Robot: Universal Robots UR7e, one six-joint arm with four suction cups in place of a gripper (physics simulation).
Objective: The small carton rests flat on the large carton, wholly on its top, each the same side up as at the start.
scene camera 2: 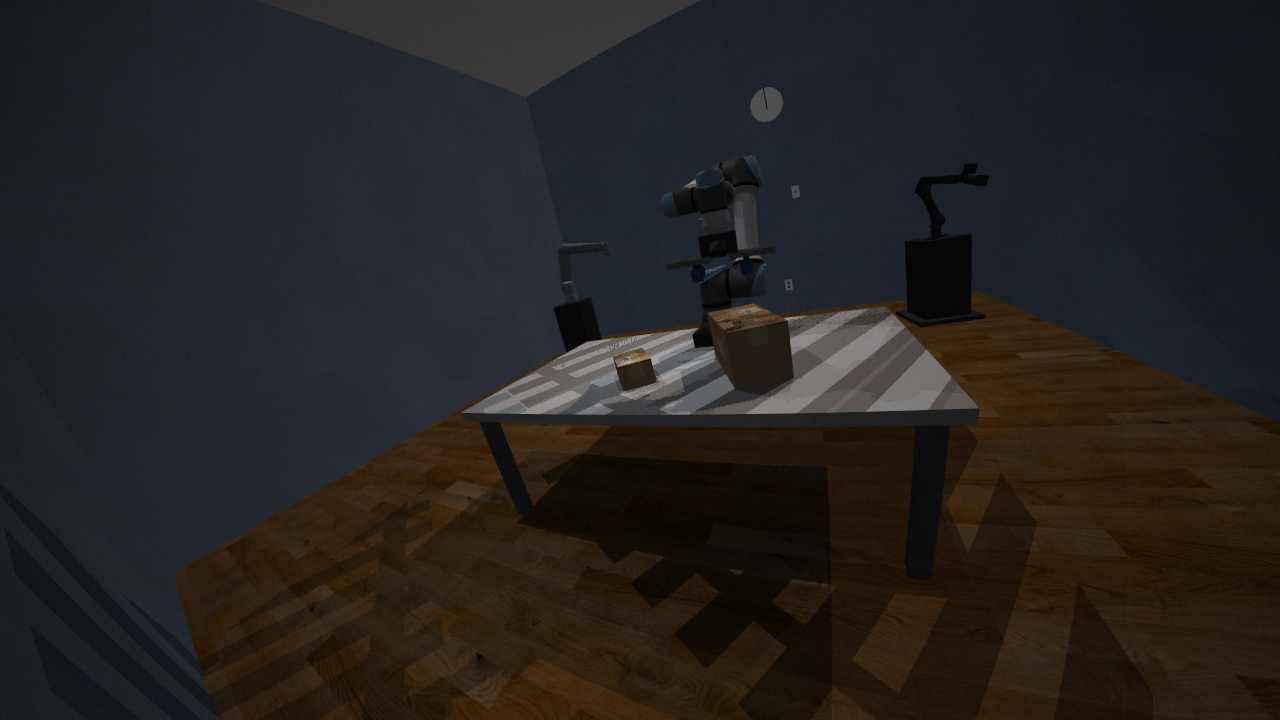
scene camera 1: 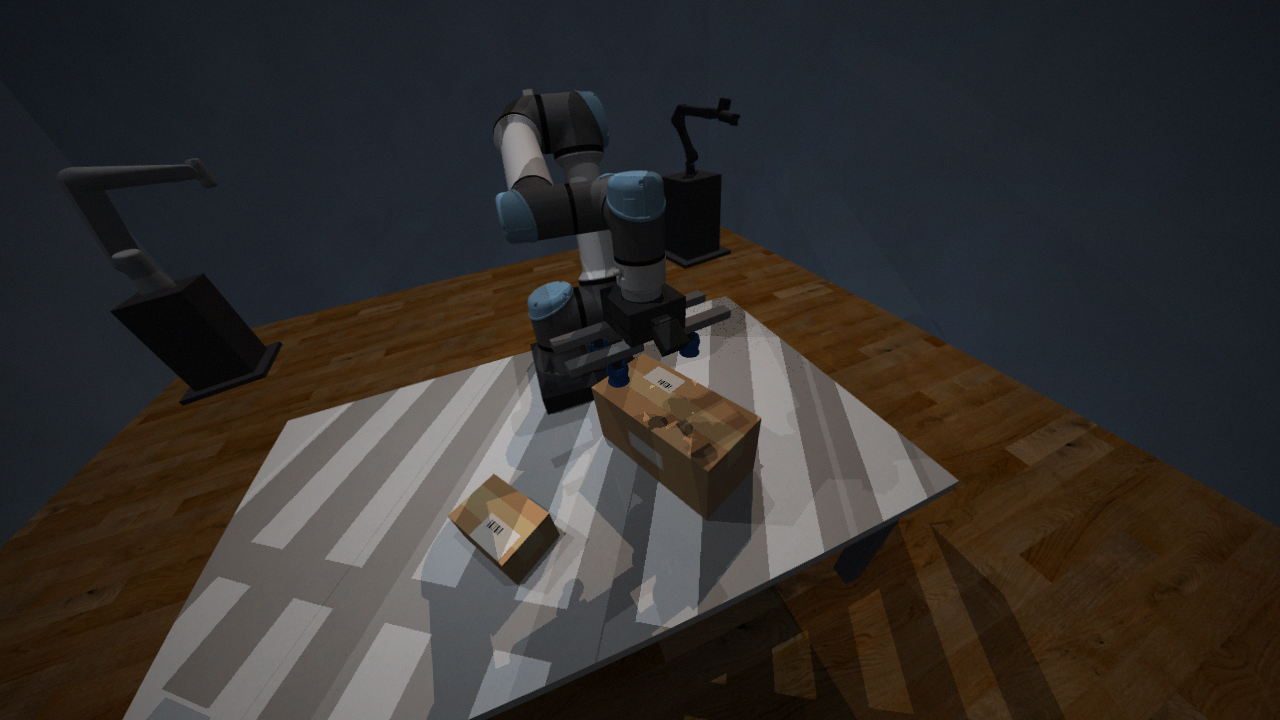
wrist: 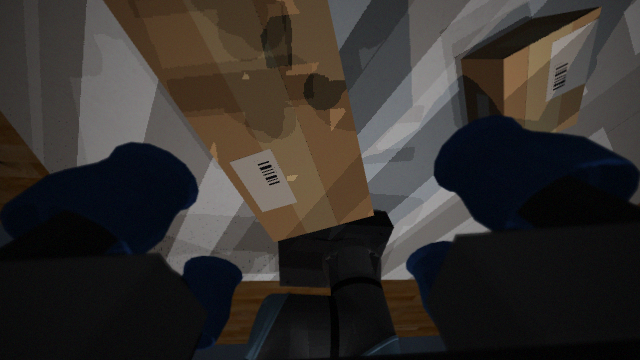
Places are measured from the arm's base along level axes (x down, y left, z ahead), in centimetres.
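Where they show: end effector, tool point: (scene camera 2: 723,276) (scene camera 1: 645,354) (wrist: 319,228); arm's base, origin of the base link: (wrist: 350,258).
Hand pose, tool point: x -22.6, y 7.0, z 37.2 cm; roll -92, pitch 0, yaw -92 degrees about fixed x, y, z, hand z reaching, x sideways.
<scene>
Things, the pixels of their top centre, and the offset from my tool point.
- large carton, middle of its top: (wrist: 277,131) (scene camera 1: 669,401) (scene camera 2: 741,315) dy +3.5, dx +12.2, dz +1.5 cm
- small carton, middle of its top: (scene camera 1: 497,514) (wrist: 544,95) (scene camera 2: 630,356) dy -33.5, dx +19.8, dz +1.1 cm
The large carton (scene camera 1: 675,438) (scene camera 2: 760,353) (wrist: 320,160) stands on the table, its long top up with a white barcode label near the end by the robot base. The small carton (scene camera 1: 512,530) (scene camera 2: 634,369) (wrist: 540,82) sits apart from it on the table, to its left in both scene views, with a barcode label on top. My gripper (scene camera 1: 651,354) (scene camera 2: 723,269) (wrist: 319,220), four blue suction cups under grey bars, hangs above the base-side end of the large carton. It is open and holds nothing. In the wrist view a cup overlaps the small carton's lower edge.
The white table (scene camera 1: 859,474) (scene camera 2: 716,418) bears striped shadows. My arm's dark base (scene camera 1: 565,394) stands behind the large carton. A grey arm on a black pedestal (scene camera 1: 201,335) (scene camera 2: 579,324) stands at the left, and a black arm on another pedestal (scene camera 1: 693,214) (scene camera 2: 938,277) at the back right.
</scene>
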